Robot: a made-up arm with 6 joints.
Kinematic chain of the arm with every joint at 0, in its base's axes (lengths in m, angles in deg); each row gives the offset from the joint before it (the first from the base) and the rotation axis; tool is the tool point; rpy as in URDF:
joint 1: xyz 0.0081 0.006 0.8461 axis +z
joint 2: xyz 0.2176 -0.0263 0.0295 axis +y
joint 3: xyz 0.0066 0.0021 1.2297 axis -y
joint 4: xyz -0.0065 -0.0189 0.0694 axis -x
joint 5: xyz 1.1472 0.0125 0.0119 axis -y
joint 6: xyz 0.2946 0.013 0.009 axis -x
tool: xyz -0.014 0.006 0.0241 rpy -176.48 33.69 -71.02
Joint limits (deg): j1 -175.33..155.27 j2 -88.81..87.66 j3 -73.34..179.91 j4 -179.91..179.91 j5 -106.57..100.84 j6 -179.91..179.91
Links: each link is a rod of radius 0.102 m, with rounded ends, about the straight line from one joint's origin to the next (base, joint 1, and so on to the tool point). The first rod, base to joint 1, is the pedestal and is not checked.
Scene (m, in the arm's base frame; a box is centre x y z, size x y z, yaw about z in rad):
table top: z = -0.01
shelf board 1: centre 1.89 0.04 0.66 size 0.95 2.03 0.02 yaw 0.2
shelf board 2: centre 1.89 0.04 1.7 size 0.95 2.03 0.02 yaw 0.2
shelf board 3: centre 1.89 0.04 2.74 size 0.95 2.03 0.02 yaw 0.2
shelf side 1: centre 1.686 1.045 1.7 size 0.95 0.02 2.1 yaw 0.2
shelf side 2: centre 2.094 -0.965 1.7 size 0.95 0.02 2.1 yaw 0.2
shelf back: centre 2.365 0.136 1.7 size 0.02 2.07 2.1 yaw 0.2
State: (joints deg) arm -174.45 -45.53 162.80 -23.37 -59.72 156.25
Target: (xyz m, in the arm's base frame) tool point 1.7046 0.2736 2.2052
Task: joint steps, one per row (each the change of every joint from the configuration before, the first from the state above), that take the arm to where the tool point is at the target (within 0.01 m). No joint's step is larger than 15 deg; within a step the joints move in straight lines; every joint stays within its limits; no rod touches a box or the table.
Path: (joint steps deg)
1: -0.18 3.20 3.42 -12.97 -9.37 4.73
2: -0.17 3.19 3.42 -12.98 -9.37 4.73
3: -0.18 3.20 3.43 -12.97 -9.37 4.74
4: -0.17 3.20 3.42 -12.98 -9.37 4.73
5: -0.18 3.19 3.42 -12.97 -9.37 4.73
6: 2.68 6.99 0.00 13.00 4.74 -6.04
7: 2.68 6.99 0.00 12.99 4.73 -6.03
8: 2.68 6.99 0.00 13.00 4.74 -6.04
9: 2.68 6.99 0.00 12.99 4.74 -6.03
10: -1.43 -10.65 -13.67 5.23 10.84 0.22
11: -1.42 -10.65 -13.66 5.22 10.85 0.22
12: -1.42 -10.65 -13.67 5.22 10.85 0.22

